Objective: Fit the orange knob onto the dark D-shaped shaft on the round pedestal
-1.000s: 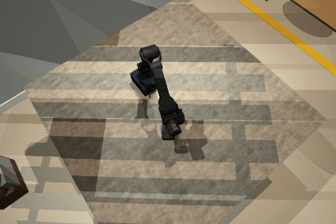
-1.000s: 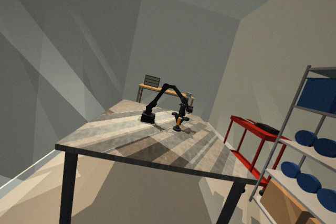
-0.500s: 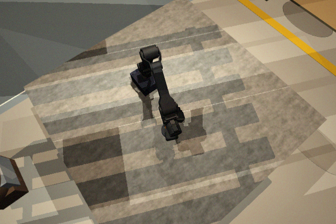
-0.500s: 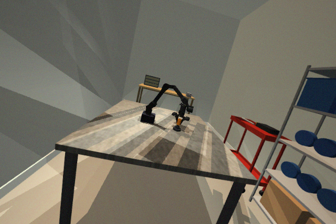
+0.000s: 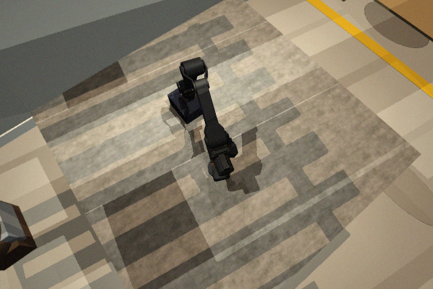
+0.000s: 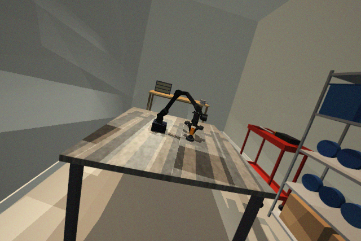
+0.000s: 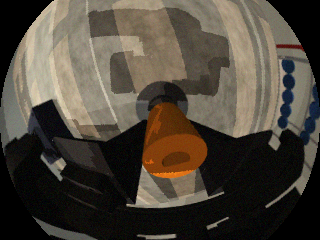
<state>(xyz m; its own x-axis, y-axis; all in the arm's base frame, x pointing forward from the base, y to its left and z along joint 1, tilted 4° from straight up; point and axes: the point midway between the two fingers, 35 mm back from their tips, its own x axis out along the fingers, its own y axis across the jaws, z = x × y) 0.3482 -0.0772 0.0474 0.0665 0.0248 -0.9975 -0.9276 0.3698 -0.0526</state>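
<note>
Right now the orange knob is 2 cm above my gripper tip. The rest, counted from my gripper tip: round pedestal (4 cm below).
</note>
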